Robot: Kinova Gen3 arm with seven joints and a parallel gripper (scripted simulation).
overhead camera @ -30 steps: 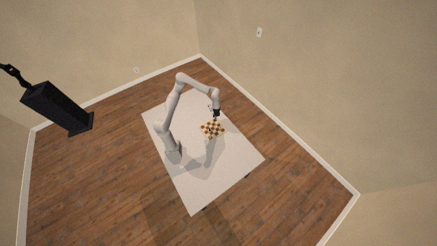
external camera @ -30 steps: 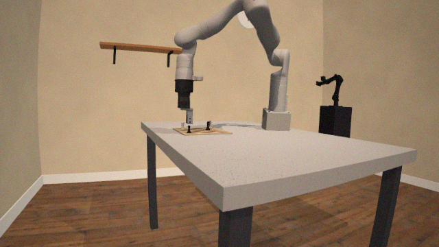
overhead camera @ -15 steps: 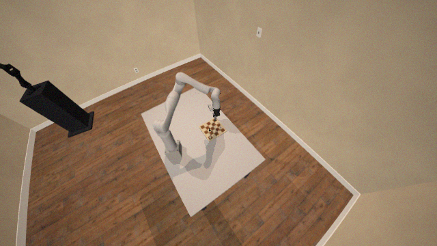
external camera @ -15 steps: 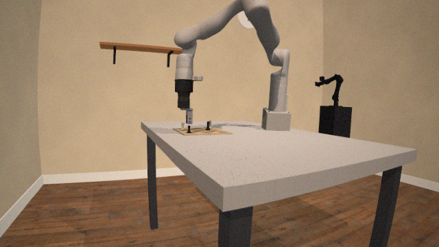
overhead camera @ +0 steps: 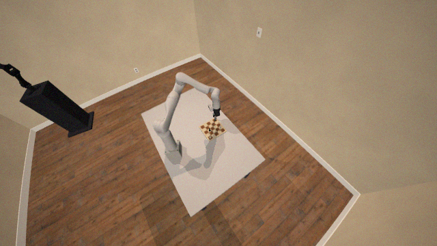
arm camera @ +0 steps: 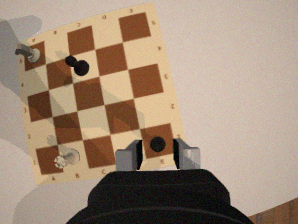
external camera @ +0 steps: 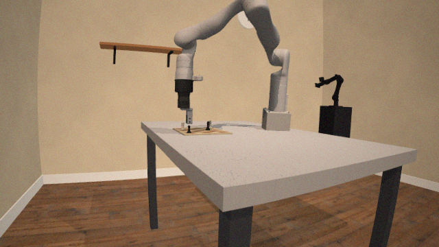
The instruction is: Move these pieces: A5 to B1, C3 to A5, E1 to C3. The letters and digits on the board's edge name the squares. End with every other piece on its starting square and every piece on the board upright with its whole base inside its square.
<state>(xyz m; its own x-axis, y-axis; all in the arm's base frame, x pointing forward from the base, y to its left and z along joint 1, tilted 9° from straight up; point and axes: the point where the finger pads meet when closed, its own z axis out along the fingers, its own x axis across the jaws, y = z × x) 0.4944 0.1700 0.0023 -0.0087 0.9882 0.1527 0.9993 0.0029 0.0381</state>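
Right now my hand is 9 cm to the left of the chessboard, 7 cm past it and 6 cm above it.
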